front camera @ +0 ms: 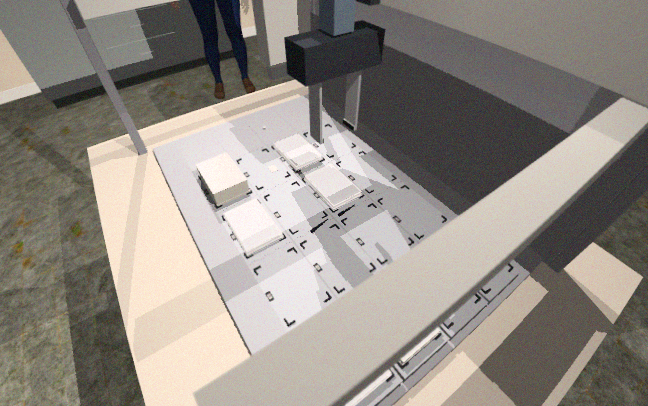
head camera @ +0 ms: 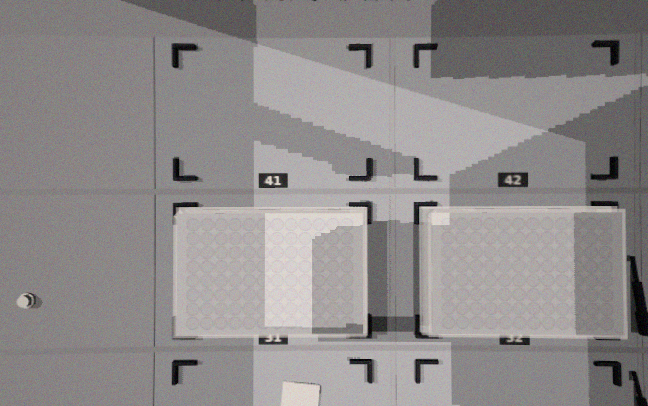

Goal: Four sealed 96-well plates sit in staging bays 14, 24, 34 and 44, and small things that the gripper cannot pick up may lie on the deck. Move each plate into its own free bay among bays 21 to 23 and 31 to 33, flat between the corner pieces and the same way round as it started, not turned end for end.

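Where they show: gripper, fingertip midpoint: (front camera: 333, 132); robot's base at its link origin: (front camera: 199, 176).
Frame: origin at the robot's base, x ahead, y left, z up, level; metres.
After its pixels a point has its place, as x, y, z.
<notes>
A sealed pale plate (front camera: 298, 150) @[0.071, 0.257, 0.014] (head camera: 225, 275) @[0.035, 0.256, 0.014] lies flat between the corner pieces of bay 31. Another sealed plate (front camera: 333, 184) @[0.232, 0.257, 0.014] (head camera: 505, 275) @[0.215, 0.256, 0.014] lies flat between the corner pieces of bay 32. Two more plates, one (front camera: 422, 346) @[0.618, 0.153, 0.021] in bay 24 and one (front camera: 371, 389) @[0.618, 0.045, 0.028] in bay 14, show at the near staging edge in the front view, partly hidden by the beam. My gripper (front camera: 334, 134) @[0.228, 0.257, 0.160] is open, its jaws wide apart with no plate between them, raised over the far deck around bays 31 and 41. The jaws do not show in the head view.
A tall cream box (front camera: 222, 177) @[0.086, 0.040, 0.042] and a low pale labware piece (front camera: 253, 225) @[0.237, 0.043, 0.014] stand on the left of the deck. A small white cap (front camera: 264, 127) @[-0.098, 0.238, 0.004] (head camera: 26, 301) @[-0.097, 0.238, 0.004] and a flat white square (front camera: 273, 168) @[0.084, 0.172, 0.001] (head camera: 301, 395) @[0.083, 0.172, 0.001] lie nearby. Two thin black items (front camera: 319, 226) @[0.312, 0.162, 0.004] (front camera: 347, 210) @[0.310, 0.240, 0.003] lie mid-deck.
</notes>
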